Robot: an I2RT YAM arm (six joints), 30 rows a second.
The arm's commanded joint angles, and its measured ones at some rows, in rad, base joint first. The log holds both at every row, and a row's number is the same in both.
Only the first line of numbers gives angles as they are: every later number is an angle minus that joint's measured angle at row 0.
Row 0, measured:
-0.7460 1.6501 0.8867 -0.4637 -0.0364 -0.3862
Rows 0 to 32, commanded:
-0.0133 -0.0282 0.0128 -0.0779 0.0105 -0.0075
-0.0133 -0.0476 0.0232 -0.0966 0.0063 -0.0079
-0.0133 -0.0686 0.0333 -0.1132 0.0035 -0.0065
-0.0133 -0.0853 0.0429 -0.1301 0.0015 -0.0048
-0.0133 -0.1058 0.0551 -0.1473 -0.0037 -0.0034
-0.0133 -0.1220 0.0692 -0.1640 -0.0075 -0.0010
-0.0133 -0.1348 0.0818 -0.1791 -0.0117 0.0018
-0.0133 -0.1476 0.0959 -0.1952 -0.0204 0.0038
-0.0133 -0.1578 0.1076 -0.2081 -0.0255 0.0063
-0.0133 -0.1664 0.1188 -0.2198 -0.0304 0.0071
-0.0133 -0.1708 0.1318 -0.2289 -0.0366 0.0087
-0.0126 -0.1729 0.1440 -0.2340 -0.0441 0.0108
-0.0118 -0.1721 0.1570 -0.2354 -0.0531 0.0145
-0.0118 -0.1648 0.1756 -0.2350 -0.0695 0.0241
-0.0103 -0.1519 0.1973 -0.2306 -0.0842 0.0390
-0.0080 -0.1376 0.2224 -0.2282 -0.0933 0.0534
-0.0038 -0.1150 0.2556 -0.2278 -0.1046 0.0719
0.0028 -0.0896 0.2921 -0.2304 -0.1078 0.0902
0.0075 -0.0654 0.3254 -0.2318 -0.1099 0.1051
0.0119 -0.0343 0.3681 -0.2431 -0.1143 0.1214
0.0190 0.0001 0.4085 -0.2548 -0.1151 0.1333
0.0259 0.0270 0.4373 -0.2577 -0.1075 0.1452
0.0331 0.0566 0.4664 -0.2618 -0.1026 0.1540
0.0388 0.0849 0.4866 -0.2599 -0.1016 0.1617
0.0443 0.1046 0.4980 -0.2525 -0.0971 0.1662
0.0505 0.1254 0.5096 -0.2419 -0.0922 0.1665
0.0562 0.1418 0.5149 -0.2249 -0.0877 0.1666
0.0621 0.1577 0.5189 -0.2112 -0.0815 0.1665
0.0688 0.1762 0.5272 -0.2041 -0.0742 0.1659
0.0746 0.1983 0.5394 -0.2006 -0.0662 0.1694
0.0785 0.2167 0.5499 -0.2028 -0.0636 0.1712
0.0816 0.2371 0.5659 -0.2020 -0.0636 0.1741
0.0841 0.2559 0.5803 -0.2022 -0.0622 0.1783
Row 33, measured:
0.0729 0.2212 0.5318 -0.2045 -0.0721 0.1552
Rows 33 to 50, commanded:
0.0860 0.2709 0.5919 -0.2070 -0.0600 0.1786
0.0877 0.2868 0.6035 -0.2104 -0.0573 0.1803
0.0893 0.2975 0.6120 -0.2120 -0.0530 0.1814
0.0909 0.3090 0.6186 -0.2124 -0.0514 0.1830
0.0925 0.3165 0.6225 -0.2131 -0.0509 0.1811
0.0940 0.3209 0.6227 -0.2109 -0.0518 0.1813
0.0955 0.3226 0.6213 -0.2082 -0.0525 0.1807
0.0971 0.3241 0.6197 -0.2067 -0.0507 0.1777
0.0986 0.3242 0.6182 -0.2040 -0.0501 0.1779
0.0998 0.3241 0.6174 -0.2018 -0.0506 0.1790
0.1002 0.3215 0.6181 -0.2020 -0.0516 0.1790
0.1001 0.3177 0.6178 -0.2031 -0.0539 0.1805
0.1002 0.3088 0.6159 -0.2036 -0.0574 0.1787
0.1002 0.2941 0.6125 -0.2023 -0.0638 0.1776
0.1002 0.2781 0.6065 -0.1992 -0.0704 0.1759
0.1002 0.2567 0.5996 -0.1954 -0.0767 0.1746
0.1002 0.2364 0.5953 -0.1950 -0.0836 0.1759
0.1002 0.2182 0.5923 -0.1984 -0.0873 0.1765
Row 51, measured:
0.0946 0.2971 0.5963 -0.1938 -0.0626 0.1781
